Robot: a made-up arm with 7 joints. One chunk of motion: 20 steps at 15 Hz.
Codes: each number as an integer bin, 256 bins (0 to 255) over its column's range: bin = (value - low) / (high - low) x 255, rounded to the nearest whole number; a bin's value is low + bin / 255 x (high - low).
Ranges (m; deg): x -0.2..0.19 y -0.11..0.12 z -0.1..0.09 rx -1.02..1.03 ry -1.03..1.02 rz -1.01..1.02
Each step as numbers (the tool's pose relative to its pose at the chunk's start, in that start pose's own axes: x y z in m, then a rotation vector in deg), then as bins.
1 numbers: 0.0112 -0.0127 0.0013 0.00 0.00 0.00
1 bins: 138 108 136 127 128 127
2 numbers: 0.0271 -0.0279 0.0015 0.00 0.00 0.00
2 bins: 148 91 136 127 128 127
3 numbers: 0.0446 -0.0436 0.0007 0.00 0.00 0.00
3 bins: 160 74 135 127 128 127
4 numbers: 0.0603 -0.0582 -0.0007 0.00 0.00 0.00
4 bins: 170 57 133 127 128 127
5 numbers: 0.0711 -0.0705 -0.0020 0.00 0.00 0.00
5 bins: 177 44 132 127 128 127
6 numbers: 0.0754 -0.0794 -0.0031 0.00 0.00 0.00
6 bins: 180 34 130 127 128 127
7 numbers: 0.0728 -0.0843 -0.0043 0.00 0.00 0.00
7 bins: 178 28 128 127 128 127
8 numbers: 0.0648 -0.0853 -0.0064 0.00 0.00 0.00
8 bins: 173 27 126 127 128 127
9 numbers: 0.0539 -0.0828 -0.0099 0.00 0.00 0.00
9 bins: 166 30 121 127 128 127
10 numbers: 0.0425 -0.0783 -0.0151 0.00 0.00 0.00
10 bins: 159 35 114 127 128 127
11 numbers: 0.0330 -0.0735 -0.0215 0.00 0.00 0.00
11 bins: 152 40 105 127 128 127
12 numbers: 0.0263 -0.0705 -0.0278 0.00 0.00 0.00
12 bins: 148 44 97 127 128 127
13 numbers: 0.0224 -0.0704 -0.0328 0.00 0.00 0.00
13 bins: 145 44 90 127 128 127
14 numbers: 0.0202 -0.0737 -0.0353 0.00 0.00 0.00
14 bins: 144 40 87 127 128 127
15 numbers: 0.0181 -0.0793 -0.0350 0.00 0.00 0.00
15 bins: 143 34 87 127 128 127
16 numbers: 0.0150 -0.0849 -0.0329 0.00 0.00 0.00
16 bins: 141 28 90 127 128 127
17 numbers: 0.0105 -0.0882 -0.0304 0.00 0.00 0.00
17 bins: 138 24 93 127 128 127
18 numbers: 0.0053 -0.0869 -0.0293 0.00 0.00 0.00
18 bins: 134 26 95 127 128 127
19 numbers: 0.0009 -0.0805 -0.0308 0.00 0.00 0.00
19 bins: 131 33 93 127 128 127
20 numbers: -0.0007 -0.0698 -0.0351 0.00 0.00 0.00
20 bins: 130 45 87 127 128 127
